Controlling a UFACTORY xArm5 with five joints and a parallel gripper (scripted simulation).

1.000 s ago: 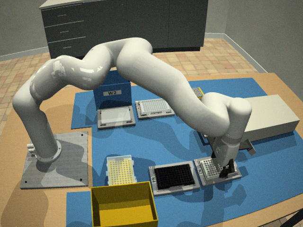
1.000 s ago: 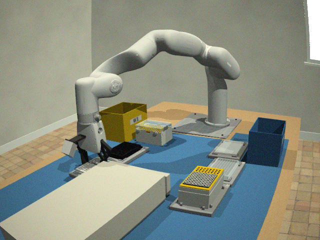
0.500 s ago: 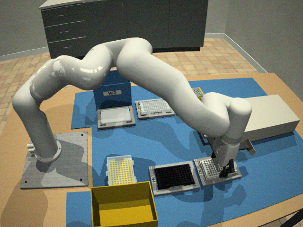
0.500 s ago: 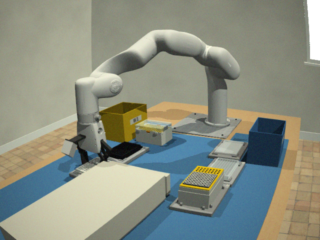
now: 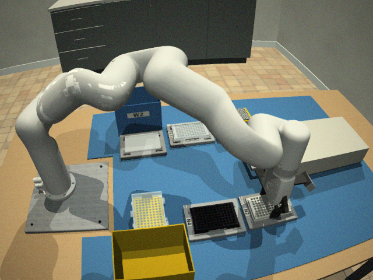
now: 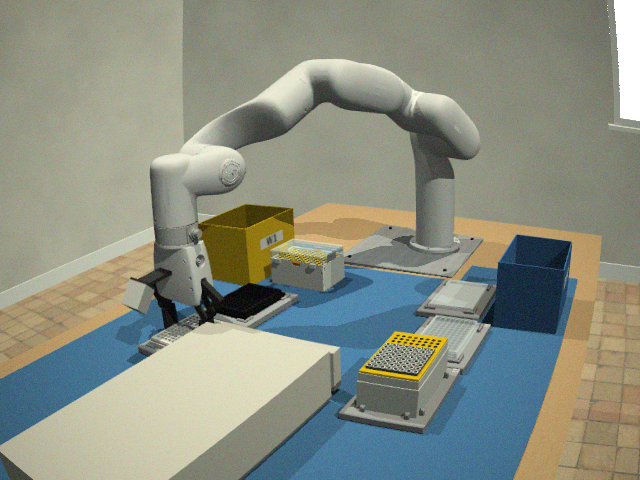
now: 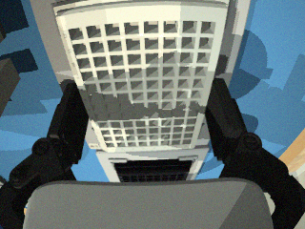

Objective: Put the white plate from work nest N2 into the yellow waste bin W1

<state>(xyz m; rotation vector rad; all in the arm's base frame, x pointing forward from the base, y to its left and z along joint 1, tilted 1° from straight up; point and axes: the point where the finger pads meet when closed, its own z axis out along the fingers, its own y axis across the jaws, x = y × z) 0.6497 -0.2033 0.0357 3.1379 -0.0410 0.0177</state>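
Now: hand 10 mm above the white plate. Round my hand: drawer: 140 mm ahead, 190 mm to the left, 10 mm below; then black plate: 170 mm behind, 10 mm below; then grey nest N2: 30 mm below.
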